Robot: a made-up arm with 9 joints. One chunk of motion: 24 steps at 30 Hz.
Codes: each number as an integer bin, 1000 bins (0 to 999) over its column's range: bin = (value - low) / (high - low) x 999, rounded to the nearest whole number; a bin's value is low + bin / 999 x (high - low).
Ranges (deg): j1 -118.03..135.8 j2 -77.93..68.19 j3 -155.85..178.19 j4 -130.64..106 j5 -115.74..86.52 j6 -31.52..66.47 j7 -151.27..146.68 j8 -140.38..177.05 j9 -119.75..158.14
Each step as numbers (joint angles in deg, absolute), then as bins.
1 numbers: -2.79 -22.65 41.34 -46.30 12.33 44.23 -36.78 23.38 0.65
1 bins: 454 378 590 356 633 772 384 515 433
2 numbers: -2.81 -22.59 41.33 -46.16 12.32 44.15 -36.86 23.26 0.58
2 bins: 453 378 590 357 633 771 384 515 433
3 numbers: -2.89 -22.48 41.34 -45.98 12.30 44.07 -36.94 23.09 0.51
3 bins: 453 379 590 357 632 771 383 514 432
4 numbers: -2.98 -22.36 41.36 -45.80 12.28 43.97 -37.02 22.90 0.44
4 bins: 453 380 590 358 632 770 383 514 432
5 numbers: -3.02 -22.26 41.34 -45.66 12.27 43.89 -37.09 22.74 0.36
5 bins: 453 381 590 359 632 769 383 513 432
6 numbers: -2.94 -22.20 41.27 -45.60 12.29 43.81 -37.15 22.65 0.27
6 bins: 453 381 590 359 632 768 383 513 431
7 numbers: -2.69 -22.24 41.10 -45.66 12.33 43.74 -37.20 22.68 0.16
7 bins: 454 381 589 359 633 767 382 513 431
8 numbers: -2.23 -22.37 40.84 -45.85 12.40 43.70 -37.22 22.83 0.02
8 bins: 456 380 588 358 633 767 382 514 431
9 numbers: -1.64 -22.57 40.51 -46.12 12.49 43.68 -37.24 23.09 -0.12
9 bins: 458 378 587 357 633 767 382 514 430
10 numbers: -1.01 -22.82 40.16 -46.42 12.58 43.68 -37.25 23.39 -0.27
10 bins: 461 377 586 356 634 767 382 515 430
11 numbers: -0.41 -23.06 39.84 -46.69 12.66 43.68 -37.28 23.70 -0.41
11 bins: 463 375 585 354 634 767 382 516 429
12 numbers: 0.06 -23.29 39.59 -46.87 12.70 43.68 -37.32 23.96 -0.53
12 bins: 465 374 584 354 634 767 382 517 429
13 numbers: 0.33 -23.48 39.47 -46.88 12.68 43.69 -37.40 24.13 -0.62
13 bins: 466 372 584 354 634 767 382 518 428
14 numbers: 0.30 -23.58 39.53 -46.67 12.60 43.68 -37.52 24.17 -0.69
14 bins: 466 372 584 354 634 767 381 518 428
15 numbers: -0.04 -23.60 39.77 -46.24 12.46 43.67 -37.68 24.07 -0.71
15 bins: 464 371 585 356 633 767 381 518 428
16 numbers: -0.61 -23.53 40.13 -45.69 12.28 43.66 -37.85 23.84 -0.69
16 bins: 462 372 586 359 632 766 380 517 428
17 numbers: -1.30 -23.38 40.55 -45.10 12.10 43.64 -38.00 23.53 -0.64
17 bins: 459 373 587 361 631 766 380 516 428
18 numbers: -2.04 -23.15 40.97 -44.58 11.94 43.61 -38.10 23.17 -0.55
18 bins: 457 375 589 363 631 766 379 515 429
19 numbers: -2.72 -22.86 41.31 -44.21 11.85 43.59 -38.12 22.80 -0.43
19 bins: 454 377 590 365 630 766 379 514 429
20 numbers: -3.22 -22.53 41.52 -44.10 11.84 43.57 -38.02 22.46 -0.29
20 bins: 452 379 590 365 630 766 380 512 429
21 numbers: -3.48 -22.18 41.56 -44.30 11.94 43.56 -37.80 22.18 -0.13
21 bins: 451 381 590 364 631 765 380 512 430
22 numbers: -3.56 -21.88 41.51 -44.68 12.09 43.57 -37.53 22.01 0.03
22 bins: 451 383 590 363 631 766 381 511 431
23 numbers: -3.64 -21.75 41.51 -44.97 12.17 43.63 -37.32 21.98 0.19
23 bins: 450 384 590 362 632 766 382 511 431
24 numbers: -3.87 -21.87 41.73 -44.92 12.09 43.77 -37.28 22.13 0.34
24 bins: 449 383 591 362 631 768 382 511 432
